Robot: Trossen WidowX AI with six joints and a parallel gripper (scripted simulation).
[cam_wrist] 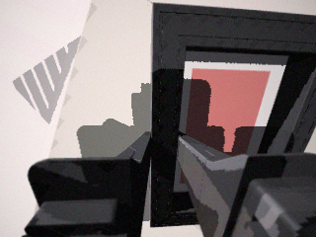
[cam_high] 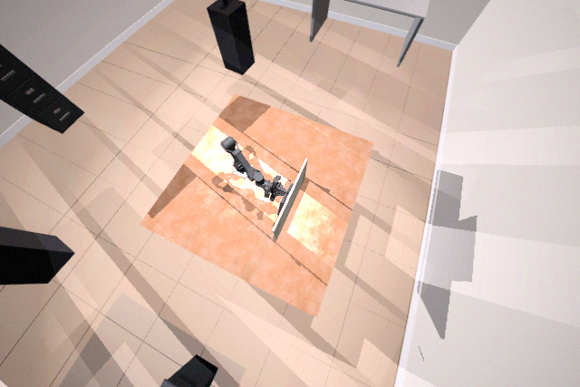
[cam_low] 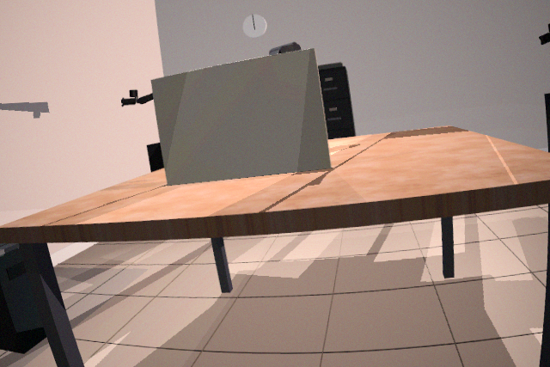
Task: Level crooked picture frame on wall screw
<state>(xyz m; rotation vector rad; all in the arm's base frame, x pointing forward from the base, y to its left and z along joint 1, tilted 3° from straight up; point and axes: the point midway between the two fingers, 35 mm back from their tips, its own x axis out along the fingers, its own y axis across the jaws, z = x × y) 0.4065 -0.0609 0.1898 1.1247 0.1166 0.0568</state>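
Right now my gripper tip is 5 cm above the picture frame, 2 cm to the left of it and 1 cm short of it. From my gripper tip the other things lie so: wall panel 7 cm below, 2 cm ahead.
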